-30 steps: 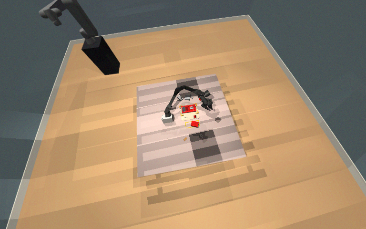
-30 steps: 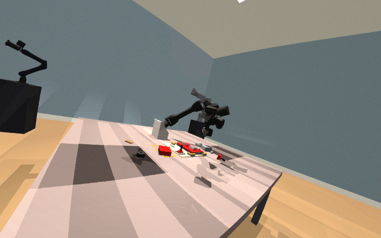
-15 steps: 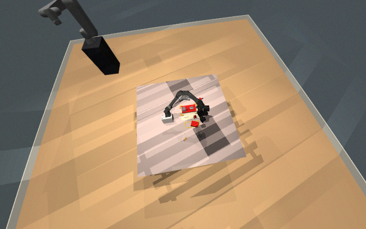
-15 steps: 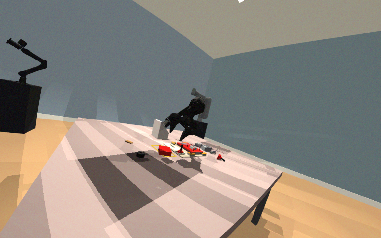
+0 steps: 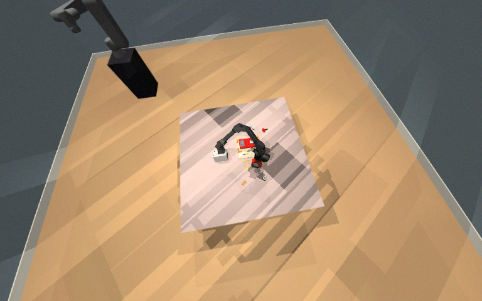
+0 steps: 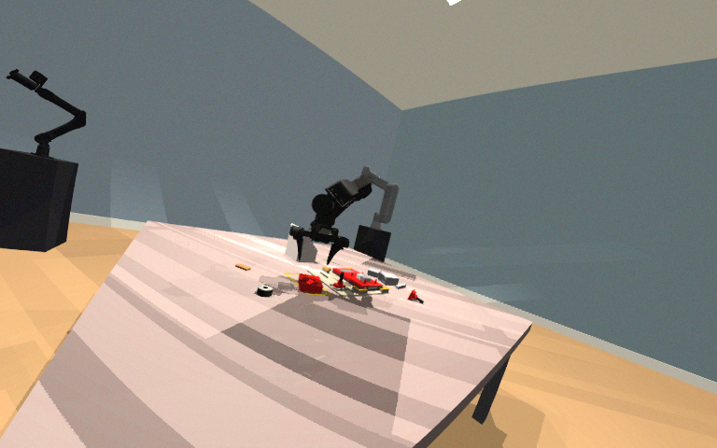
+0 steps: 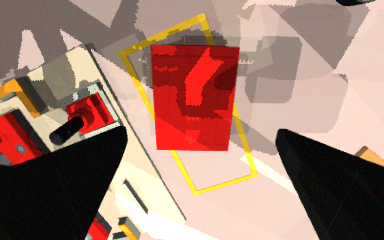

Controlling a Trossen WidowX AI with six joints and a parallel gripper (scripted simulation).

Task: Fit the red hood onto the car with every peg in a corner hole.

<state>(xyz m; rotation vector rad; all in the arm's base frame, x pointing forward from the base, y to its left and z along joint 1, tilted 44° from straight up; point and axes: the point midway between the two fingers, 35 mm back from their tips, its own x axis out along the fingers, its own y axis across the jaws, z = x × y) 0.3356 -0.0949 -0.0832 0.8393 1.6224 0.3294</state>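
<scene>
Right now my gripper tip is 70 mm above the red hood. The rest, counted from my gripper tip: black wheel: 160 mm to the right, 70 mm below, 50 mm ahead; tan piece: 180 mm to the right, 150 mm behind, 80 mm below.
</scene>
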